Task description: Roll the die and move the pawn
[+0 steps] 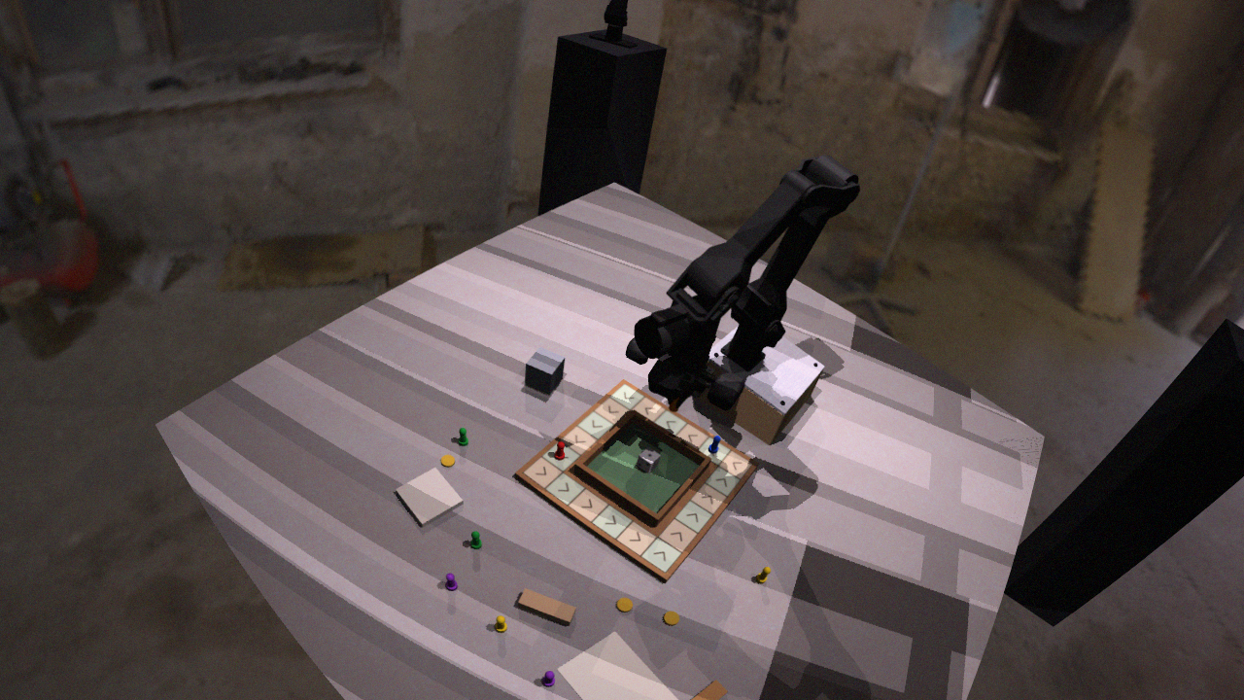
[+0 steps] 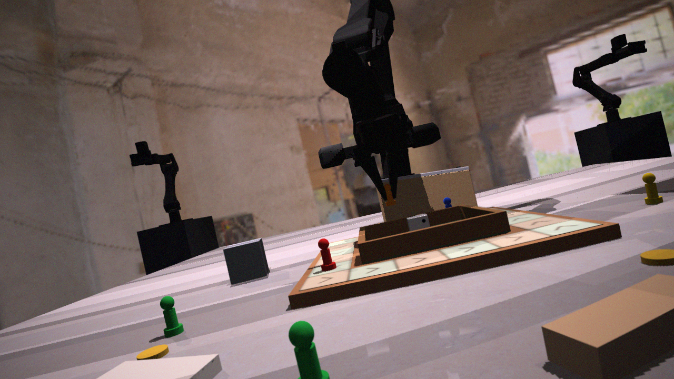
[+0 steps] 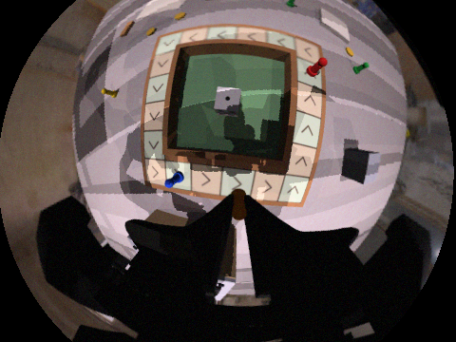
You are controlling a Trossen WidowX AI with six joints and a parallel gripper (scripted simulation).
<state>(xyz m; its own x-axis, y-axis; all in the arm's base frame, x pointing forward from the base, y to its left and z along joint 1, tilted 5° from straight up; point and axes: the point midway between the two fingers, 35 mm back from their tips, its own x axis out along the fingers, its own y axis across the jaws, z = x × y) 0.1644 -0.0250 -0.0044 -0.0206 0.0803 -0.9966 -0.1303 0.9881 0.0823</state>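
The blue pawn is 90 mm to the left of my gripper tip, 40 mm below it and 10 mm behind it. From my gripper tip the other things lie so: orange pawn: 10 mm above; then die: 90 mm ahead, 40 mm below, 30 mm to the left; then green tray: 110 mm ahead, 60 mm below, 30 mm to the left.
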